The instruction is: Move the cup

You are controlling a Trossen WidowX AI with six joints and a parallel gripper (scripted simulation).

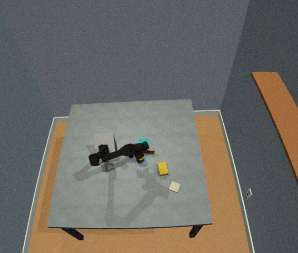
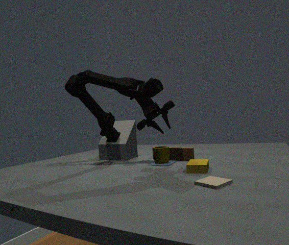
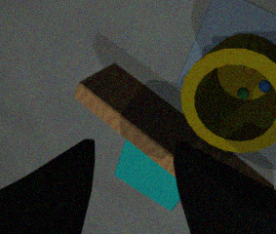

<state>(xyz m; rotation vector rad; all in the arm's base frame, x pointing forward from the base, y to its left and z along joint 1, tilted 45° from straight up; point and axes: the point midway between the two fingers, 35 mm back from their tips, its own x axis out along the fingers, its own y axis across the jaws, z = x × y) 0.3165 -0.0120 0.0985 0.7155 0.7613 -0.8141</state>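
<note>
Now: the yellow cup 4 cm behind my gripper tip and 11 cm below it. Round my gripper tip: cyan pad 1 cm ahead, 17 cm to the left, 15 cm below; light blue pad 3 cm behind, 1 cm to the right, 15 cm below; brown bar 1 cm behind, 8 cm to the left, 12 cm below.
</note>
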